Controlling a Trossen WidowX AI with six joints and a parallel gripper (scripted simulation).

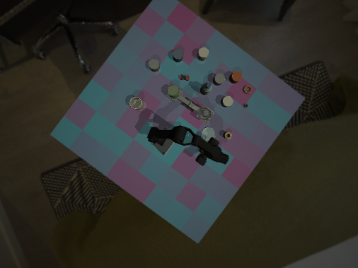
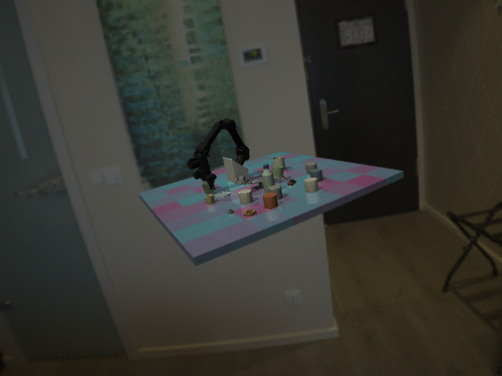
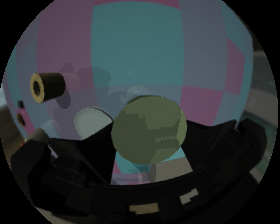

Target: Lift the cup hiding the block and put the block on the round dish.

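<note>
Right now my gripper tip is 2 cm to the left of the cup and 1 cm below it. Round my gripper tip: pale round dish (11 cm ahead, 3 cm to the left, 3 cm below); then bottle (36 cm ahead, 21 cm to the left, 8 cm above); then balance (25 cm to the left, 22 cm ahead).
</note>
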